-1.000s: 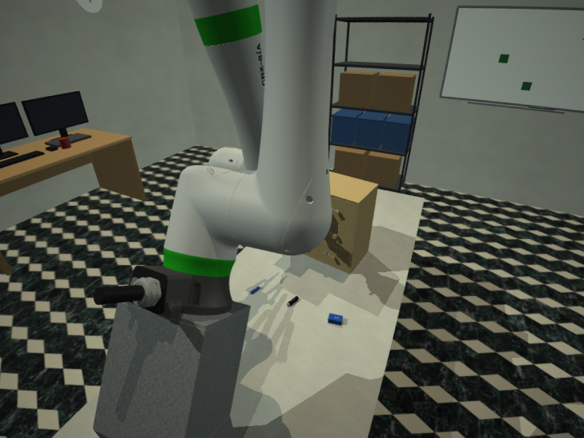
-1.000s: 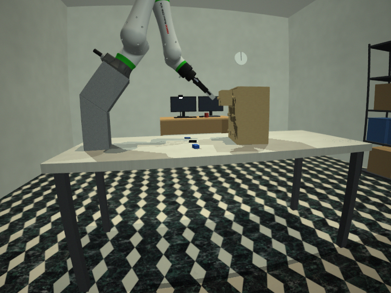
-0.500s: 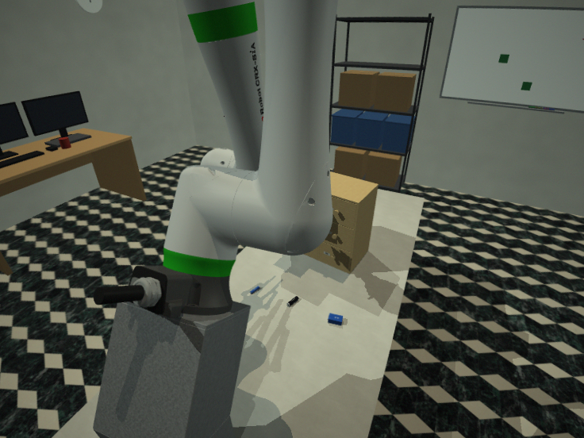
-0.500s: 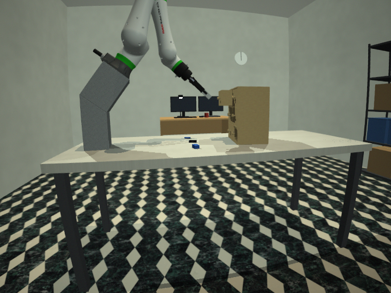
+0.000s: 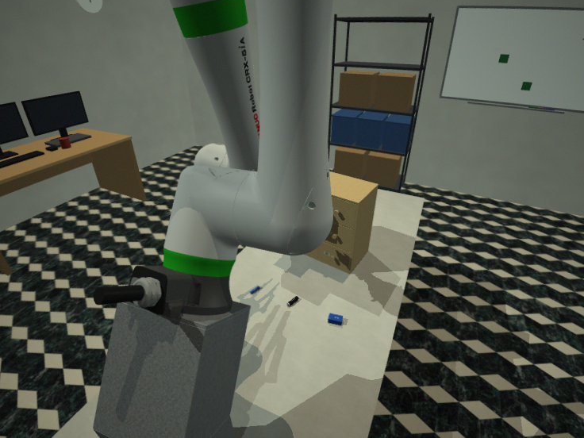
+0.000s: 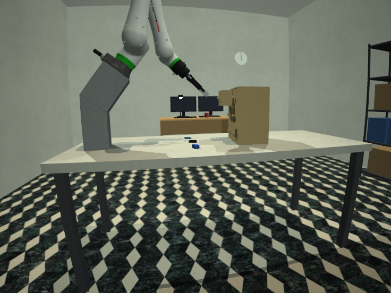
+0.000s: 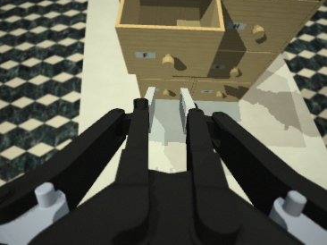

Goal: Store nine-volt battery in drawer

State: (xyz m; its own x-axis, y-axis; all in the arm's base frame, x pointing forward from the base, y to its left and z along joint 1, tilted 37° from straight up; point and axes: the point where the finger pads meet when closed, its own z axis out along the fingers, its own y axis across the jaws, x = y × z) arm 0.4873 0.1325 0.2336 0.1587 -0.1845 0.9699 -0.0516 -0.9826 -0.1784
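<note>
Right now my hand is 310 mm above the blue nine-volt battery, 270 mm to the left of it and 90 mm past it. From my hand the other things lie so: black cylinder 310 mm below, 120 mm to the right, 90 mm behind; then blue cylinder 310 mm below, 110 mm behind, 40 mm to the left.
</note>
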